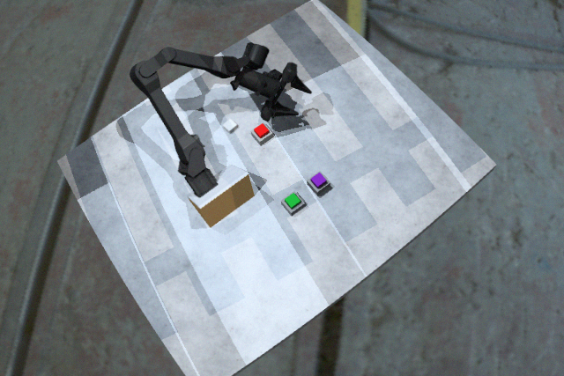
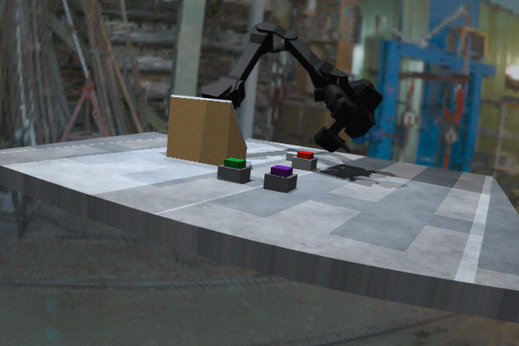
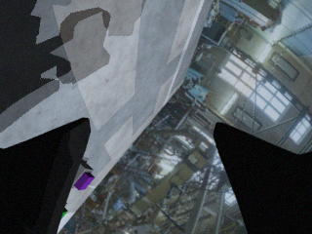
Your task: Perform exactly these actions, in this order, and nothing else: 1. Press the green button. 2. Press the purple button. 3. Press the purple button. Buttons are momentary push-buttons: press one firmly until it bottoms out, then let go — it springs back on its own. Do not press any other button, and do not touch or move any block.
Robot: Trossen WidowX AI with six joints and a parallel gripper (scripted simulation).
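The green button is 210 mm behind my gripper tip, 190 mm to the right of it and 60 mm below it. Also, from my gripper tip: red button: 130 mm behind, 40 mm to the left, 60 mm below; purple button: 110 mm behind, 190 mm to the right, 60 mm below; small white block: 190 mm behind, 130 mm to the left, 80 mm below.
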